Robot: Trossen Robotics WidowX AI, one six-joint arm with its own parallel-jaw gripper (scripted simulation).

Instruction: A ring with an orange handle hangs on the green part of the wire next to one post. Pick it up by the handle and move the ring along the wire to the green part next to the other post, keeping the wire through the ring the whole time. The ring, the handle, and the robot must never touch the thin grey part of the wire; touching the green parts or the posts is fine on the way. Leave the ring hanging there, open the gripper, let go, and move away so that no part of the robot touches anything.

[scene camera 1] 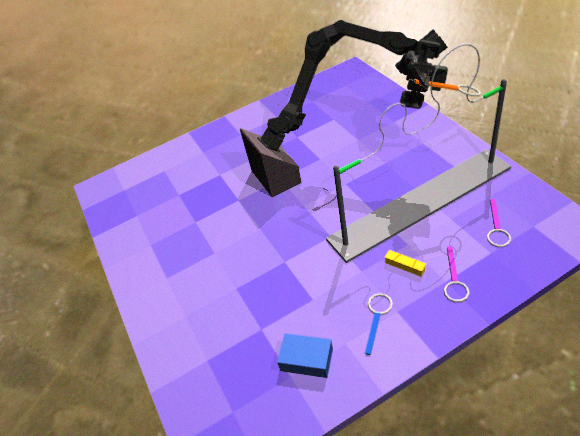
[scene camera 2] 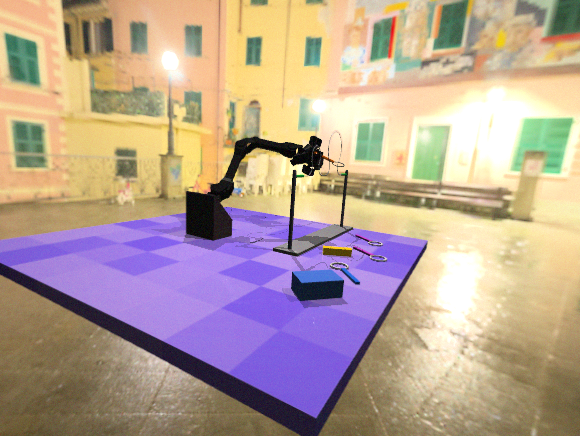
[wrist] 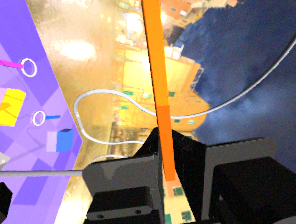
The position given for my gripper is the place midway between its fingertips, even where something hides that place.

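I can see a blue block (scene camera 1: pixel 304 355), and scene camera 2 gives me the block again (scene camera 2: pixel 317 284). Then there is my gripper (scene camera 1: pixel 426 87), which the wrist view (wrist: pixel 160 130) shows me too.
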